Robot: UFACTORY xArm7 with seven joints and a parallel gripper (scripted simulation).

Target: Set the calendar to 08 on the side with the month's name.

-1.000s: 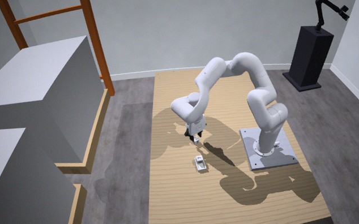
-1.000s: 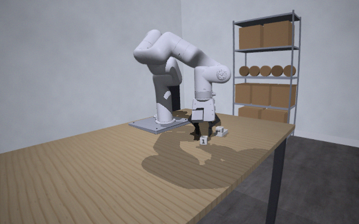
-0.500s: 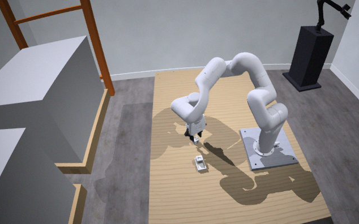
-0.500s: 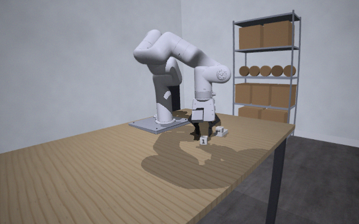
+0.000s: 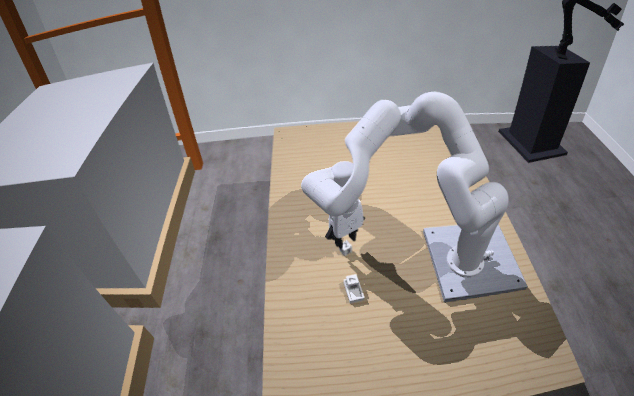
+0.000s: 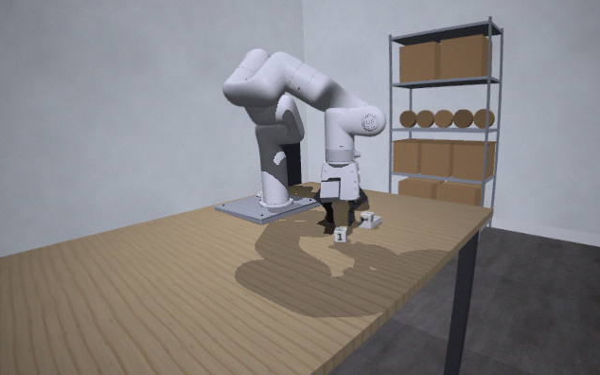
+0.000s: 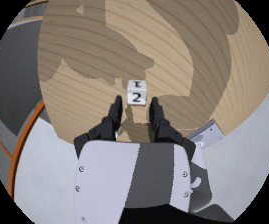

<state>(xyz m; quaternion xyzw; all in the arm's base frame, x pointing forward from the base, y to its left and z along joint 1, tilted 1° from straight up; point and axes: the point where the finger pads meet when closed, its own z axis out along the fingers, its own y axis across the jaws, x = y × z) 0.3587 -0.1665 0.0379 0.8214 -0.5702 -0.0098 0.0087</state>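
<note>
My hand is 5 cm above the white digit cube. The rest, counted from my hand: white tray: 16 cm to the left, 6 cm below, 2 cm ahead.
</note>
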